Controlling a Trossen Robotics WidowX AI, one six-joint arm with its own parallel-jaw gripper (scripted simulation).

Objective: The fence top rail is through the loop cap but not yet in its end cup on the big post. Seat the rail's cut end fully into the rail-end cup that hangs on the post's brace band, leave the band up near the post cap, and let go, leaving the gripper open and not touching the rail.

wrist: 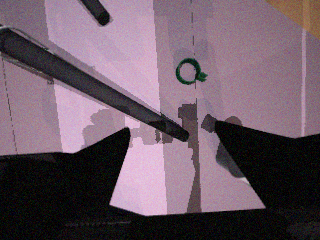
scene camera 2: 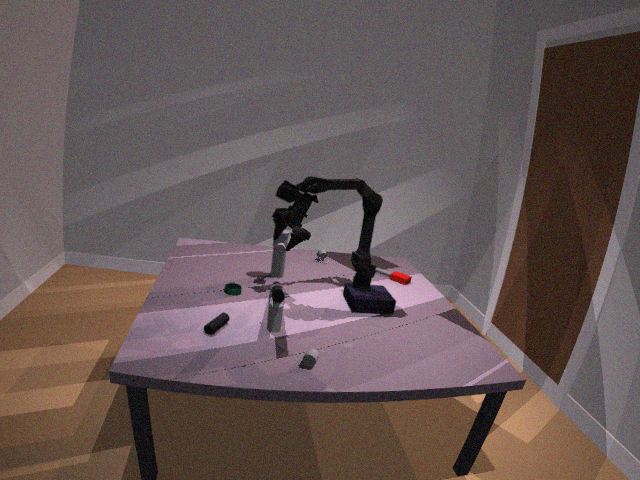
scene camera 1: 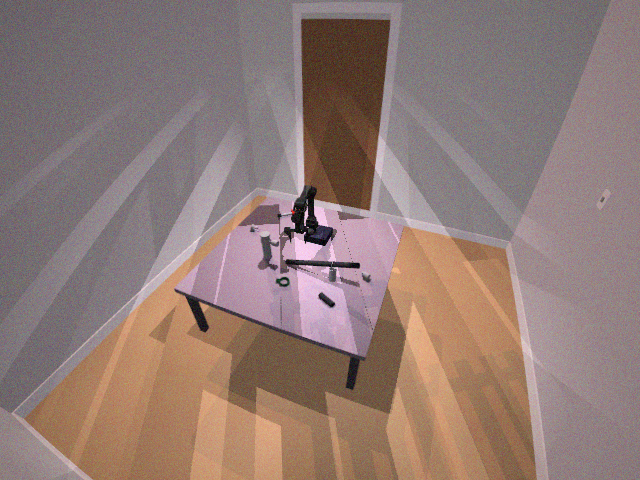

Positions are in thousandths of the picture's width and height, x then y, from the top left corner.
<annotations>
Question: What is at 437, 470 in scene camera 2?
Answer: My gripper.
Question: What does my gripper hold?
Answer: Nothing.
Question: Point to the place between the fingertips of my gripper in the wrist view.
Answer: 539, 535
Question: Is my gripper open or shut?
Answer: Open.
</annotations>
